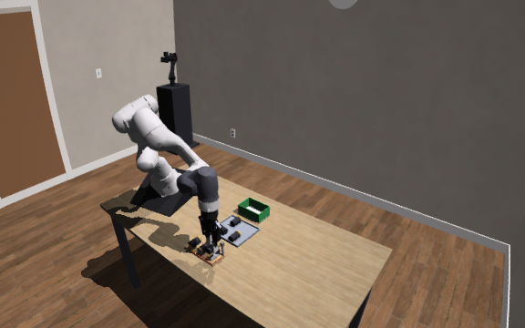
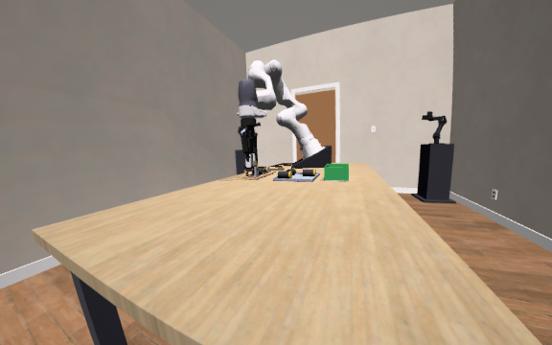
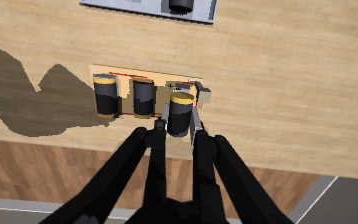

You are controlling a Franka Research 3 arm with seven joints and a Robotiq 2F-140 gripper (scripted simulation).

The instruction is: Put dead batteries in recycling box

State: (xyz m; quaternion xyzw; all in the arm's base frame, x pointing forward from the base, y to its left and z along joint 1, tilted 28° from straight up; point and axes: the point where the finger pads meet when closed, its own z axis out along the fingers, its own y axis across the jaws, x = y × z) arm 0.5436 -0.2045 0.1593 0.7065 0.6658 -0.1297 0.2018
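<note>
My gripper is now 3 cm short of the bulb, 4 cm to the right of it and 1 cm above it. The rest, counted from my hand: green recycling box (5 cm behind, 41 cm to the left, 8 cm below); then grey tray (5 cm behind, 23 cm to the left, 9 cm below).
</note>
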